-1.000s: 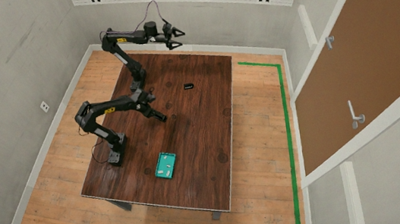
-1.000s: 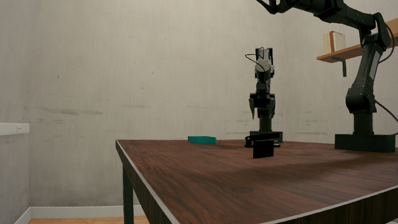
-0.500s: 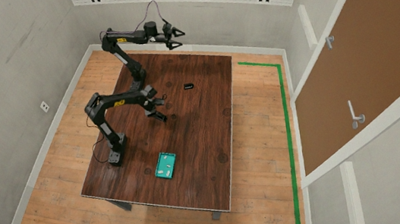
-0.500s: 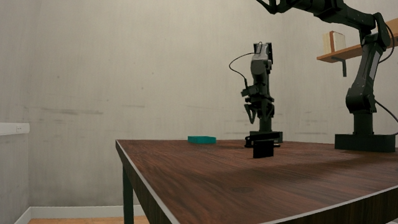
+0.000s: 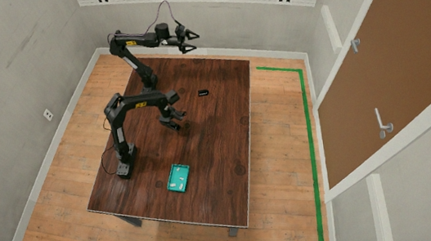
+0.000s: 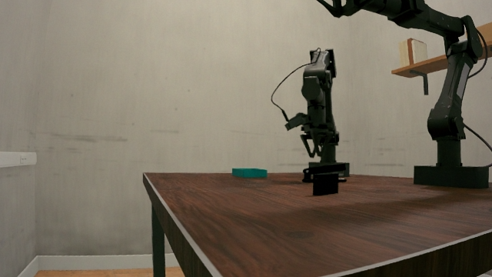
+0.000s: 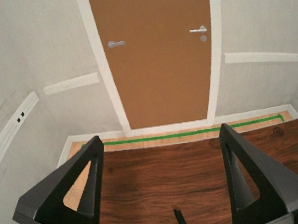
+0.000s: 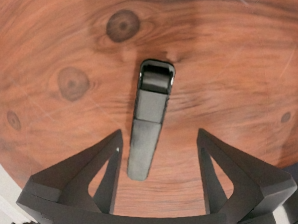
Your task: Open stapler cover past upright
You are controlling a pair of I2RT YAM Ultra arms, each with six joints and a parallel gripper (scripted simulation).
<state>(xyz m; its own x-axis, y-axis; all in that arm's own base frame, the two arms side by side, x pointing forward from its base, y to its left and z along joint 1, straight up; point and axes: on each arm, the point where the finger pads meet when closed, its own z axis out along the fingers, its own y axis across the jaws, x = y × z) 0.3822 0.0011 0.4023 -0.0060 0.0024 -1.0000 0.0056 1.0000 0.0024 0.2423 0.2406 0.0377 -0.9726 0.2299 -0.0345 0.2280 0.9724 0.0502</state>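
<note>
My right gripper is now 2 cm past the black stapler, 2 cm to the right of it and 6 cm above it. The rest, counted from my right hand: teal tray: 9 cm ahead, 32 cm to the right, 7 cm below; black box: 17 cm ahead, 28 cm to the left, 6 cm below.
</note>
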